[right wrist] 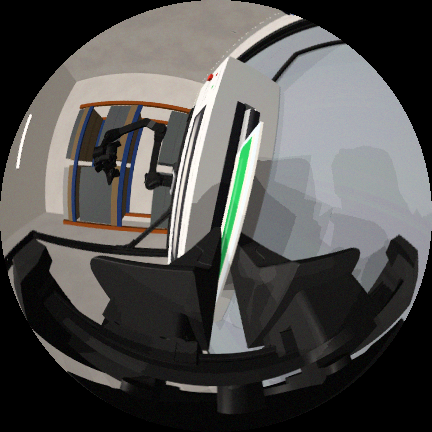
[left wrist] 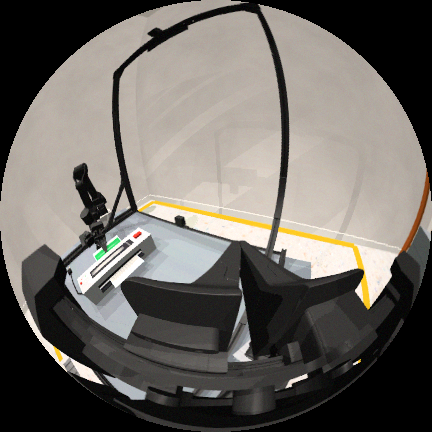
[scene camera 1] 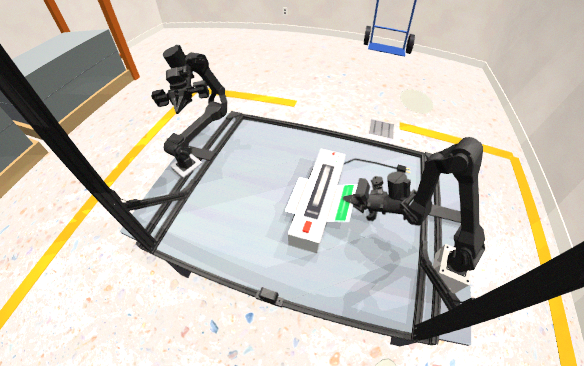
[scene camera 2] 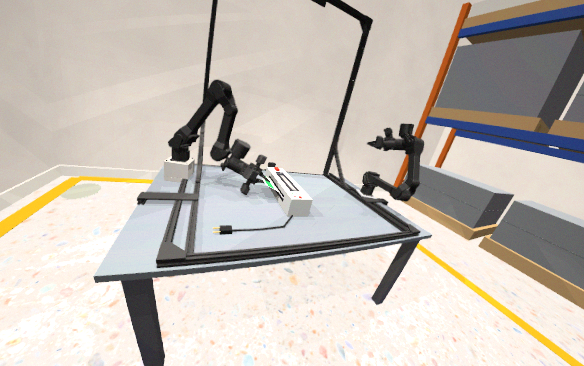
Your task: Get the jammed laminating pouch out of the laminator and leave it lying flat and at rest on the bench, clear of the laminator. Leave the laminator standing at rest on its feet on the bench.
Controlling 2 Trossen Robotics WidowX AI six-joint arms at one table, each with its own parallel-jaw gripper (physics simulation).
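Observation:
The white laminator stands upright on the bench. The laminating pouch, white with a green band, sticks out of the slot on its side facing the right arm; its inner end is hidden. My right gripper is shut on the pouch's outer edge. My left gripper is shut and empty, raised high beyond the bench's left edge in scene camera 1, well away from the laminator.
A flat white piece juts from the laminator's opposite side. A black cord with a plug lies on the bench. Dark frame rails run around the bench, with posts rising from them.

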